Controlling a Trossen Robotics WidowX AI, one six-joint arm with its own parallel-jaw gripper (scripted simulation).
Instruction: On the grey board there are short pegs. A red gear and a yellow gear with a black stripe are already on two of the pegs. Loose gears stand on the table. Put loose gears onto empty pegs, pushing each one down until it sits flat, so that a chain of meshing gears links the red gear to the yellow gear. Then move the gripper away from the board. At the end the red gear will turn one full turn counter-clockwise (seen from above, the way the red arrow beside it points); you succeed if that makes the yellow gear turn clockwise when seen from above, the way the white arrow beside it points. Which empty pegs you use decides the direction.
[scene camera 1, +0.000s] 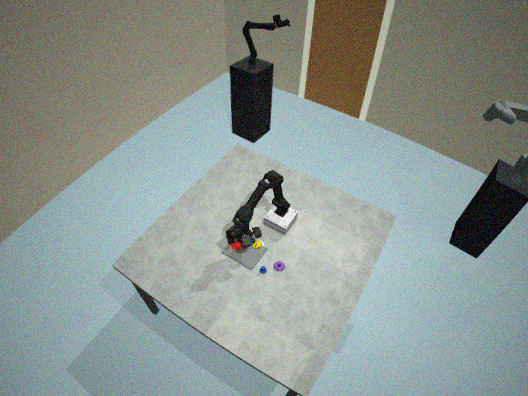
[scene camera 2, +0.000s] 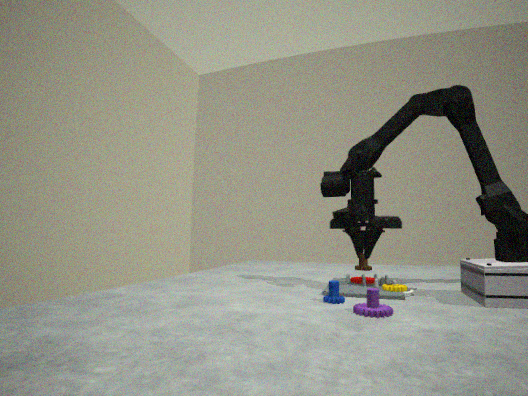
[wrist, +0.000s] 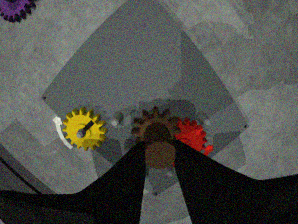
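Note:
My gripper (scene camera 2: 363, 258) is holding a brown gear (wrist: 156, 130), and I can see my gripper (wrist: 158, 146) from the wrist too. A yellow gear (wrist: 94, 132) is also there for me to see.

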